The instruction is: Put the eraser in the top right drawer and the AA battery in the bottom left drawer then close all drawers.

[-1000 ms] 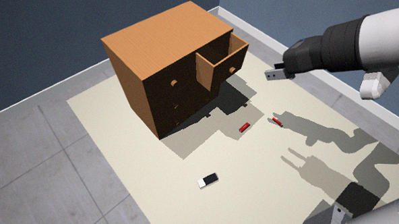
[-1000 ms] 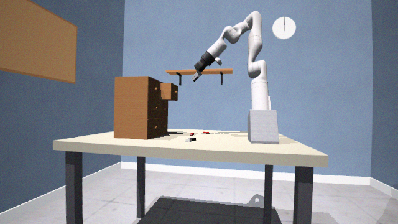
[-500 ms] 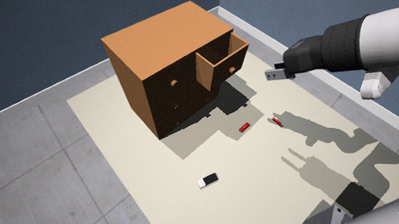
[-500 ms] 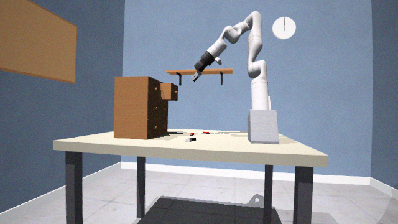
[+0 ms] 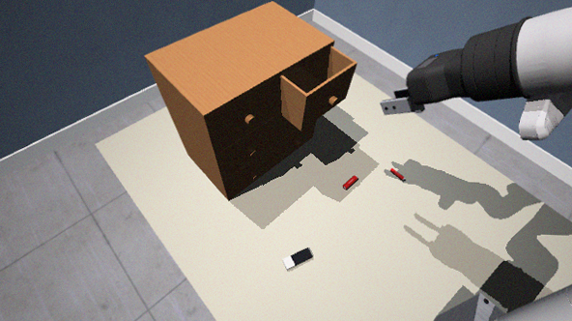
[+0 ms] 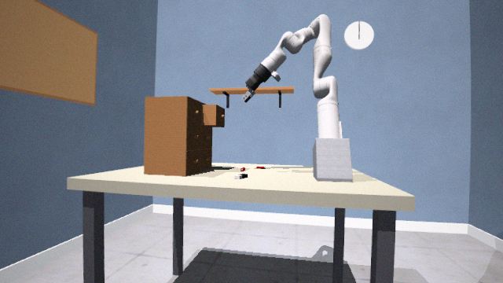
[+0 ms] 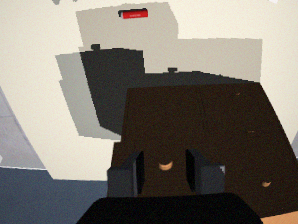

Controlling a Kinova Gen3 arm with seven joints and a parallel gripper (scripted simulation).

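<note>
Right now the black-and-white eraser is 35 cm below my hand and 21 cm to the left of it.
</note>
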